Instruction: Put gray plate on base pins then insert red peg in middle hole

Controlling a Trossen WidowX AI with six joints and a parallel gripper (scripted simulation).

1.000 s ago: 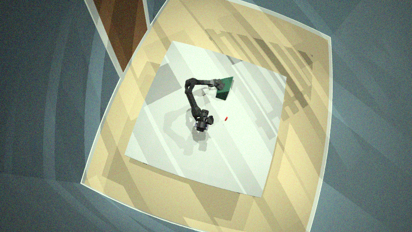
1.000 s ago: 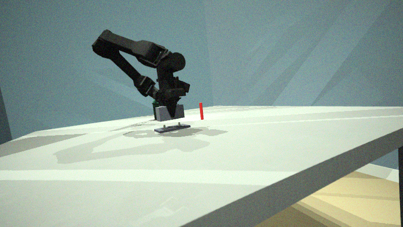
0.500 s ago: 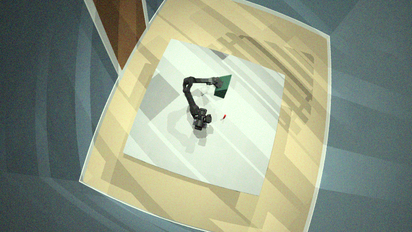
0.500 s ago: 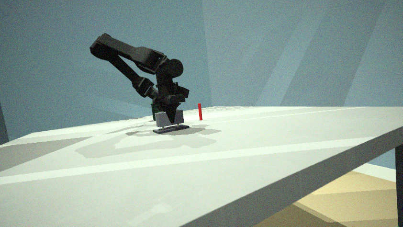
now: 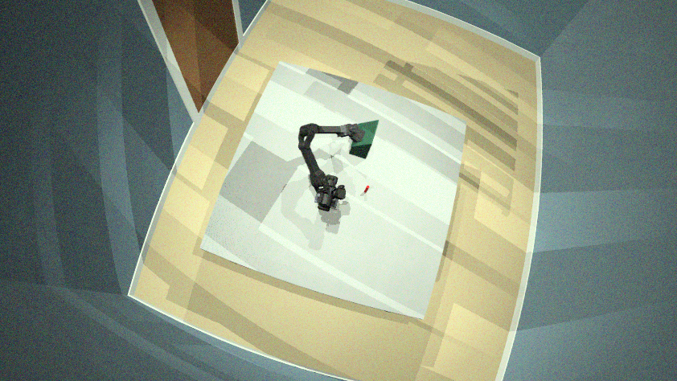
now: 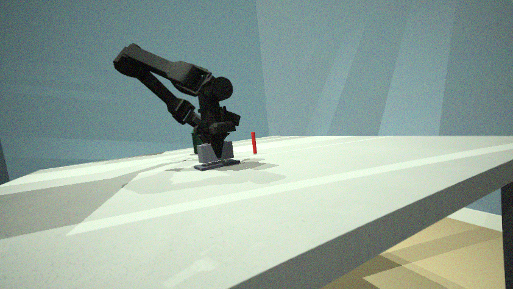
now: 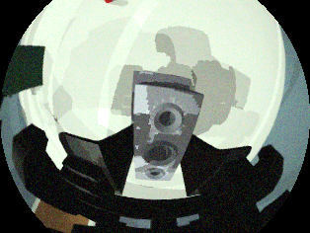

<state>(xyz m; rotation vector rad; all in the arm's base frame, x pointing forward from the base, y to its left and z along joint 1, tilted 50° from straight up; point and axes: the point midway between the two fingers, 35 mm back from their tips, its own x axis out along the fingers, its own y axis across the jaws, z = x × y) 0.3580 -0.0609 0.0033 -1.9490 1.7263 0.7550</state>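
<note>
Right now the base is 2 cm below my gripper tip. From my gripper tip the other things lie so: gray plate: 3 cm above; red peg: 12 cm behind, 18 cm to the left, 1 cm above.
</note>
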